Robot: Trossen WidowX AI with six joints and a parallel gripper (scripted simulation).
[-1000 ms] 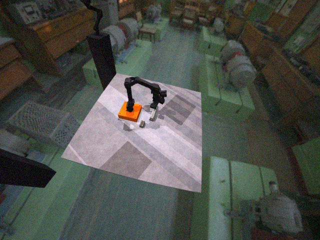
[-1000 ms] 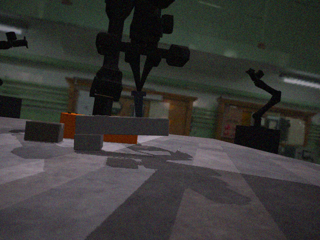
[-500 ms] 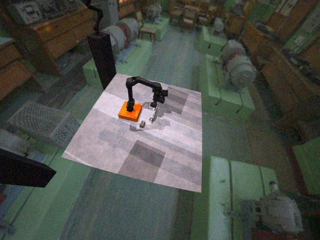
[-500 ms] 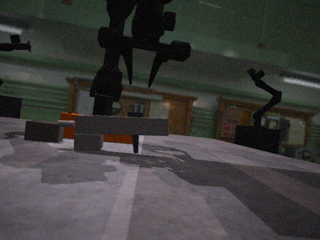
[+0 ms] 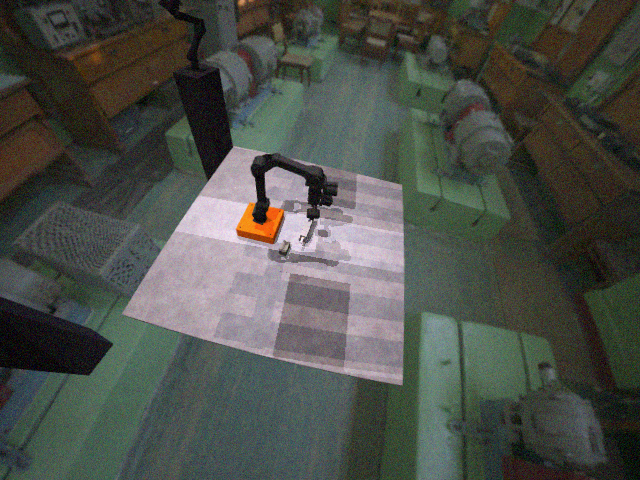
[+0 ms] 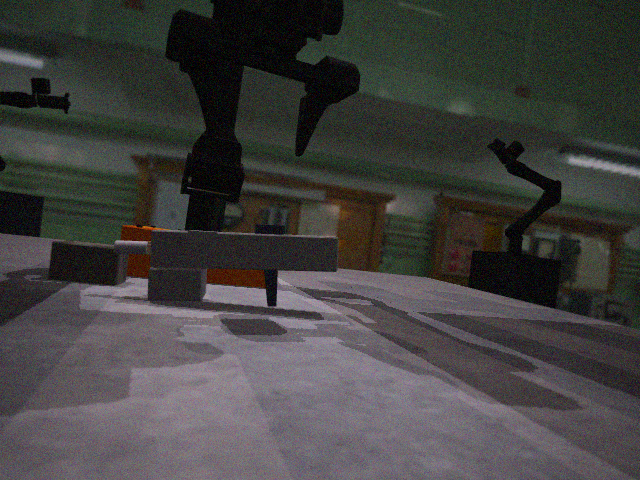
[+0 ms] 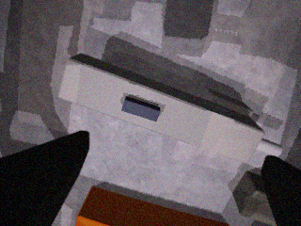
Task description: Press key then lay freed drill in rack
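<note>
The tan drill is 10 mm behind my gripper tip, 60 mm to the right of it and 110 mm below it. The rest, counted from my gripper tip: grey rack 70 mm behind, 180 mm to the right, 140 mm below; dark key 20 mm behind, 20 mm to the left, 110 mm below.
</note>
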